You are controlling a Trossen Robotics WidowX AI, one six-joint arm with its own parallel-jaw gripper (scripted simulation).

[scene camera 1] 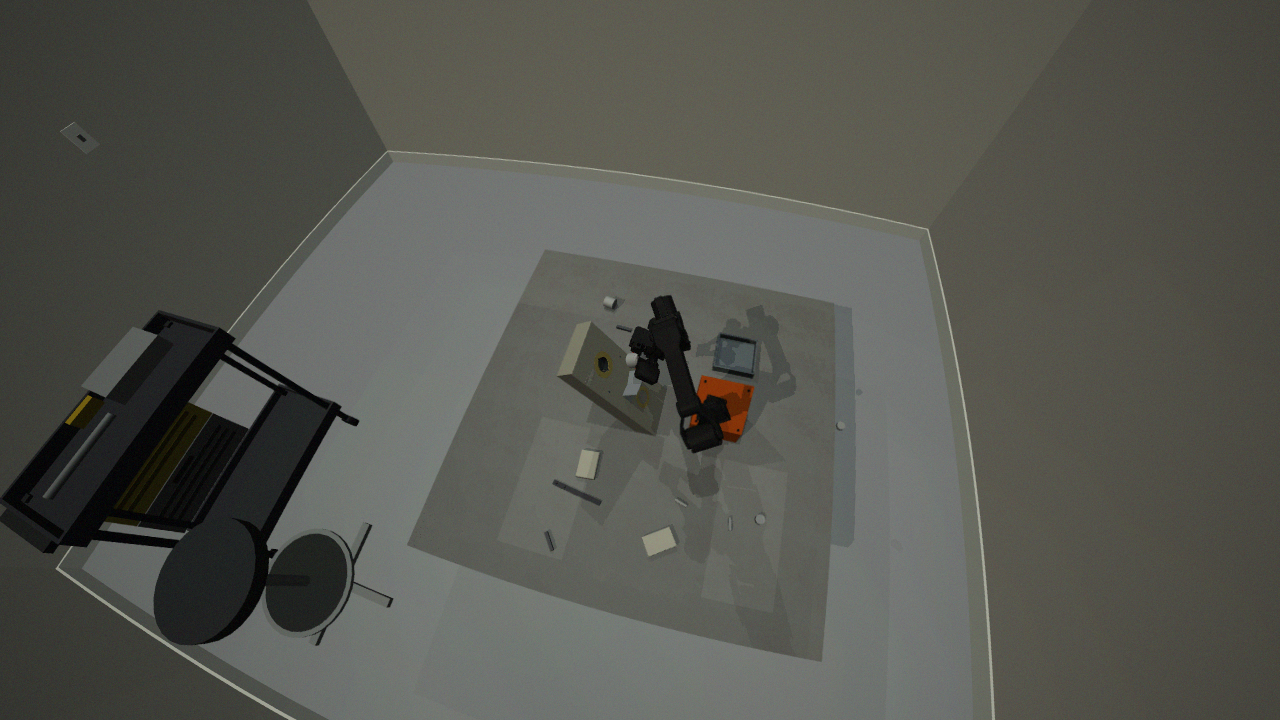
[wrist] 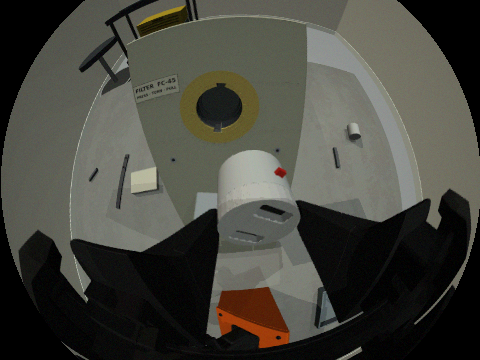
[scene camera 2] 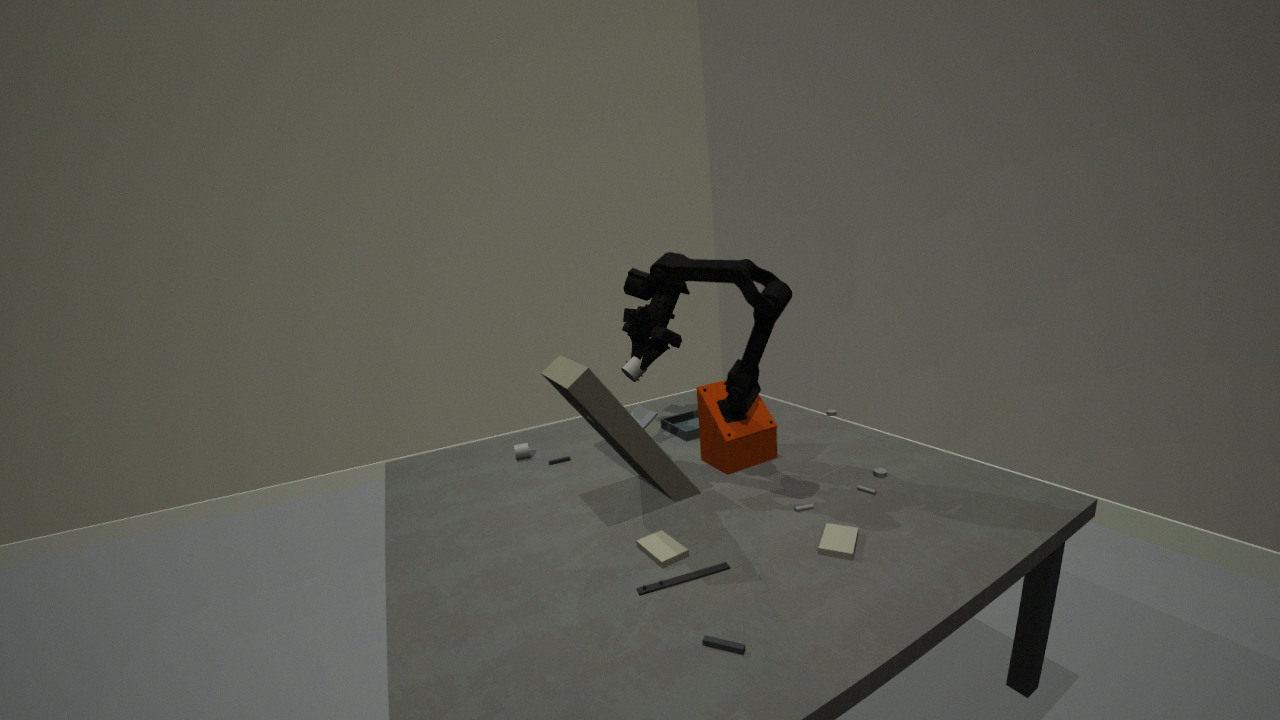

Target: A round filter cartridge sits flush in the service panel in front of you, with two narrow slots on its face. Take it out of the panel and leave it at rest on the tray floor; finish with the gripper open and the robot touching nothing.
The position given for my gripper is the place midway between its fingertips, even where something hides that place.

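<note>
My gripper (scene camera 2: 637, 367) (scene camera 1: 638, 360) (wrist: 256, 212). Round filter cartridge (wrist: 255, 206). Beige service panel (scene camera 2: 576, 383) (scene camera 1: 595, 366) (wrist: 205, 90). Grey tray (scene camera 1: 736, 355) (scene camera 2: 685, 426).
</note>
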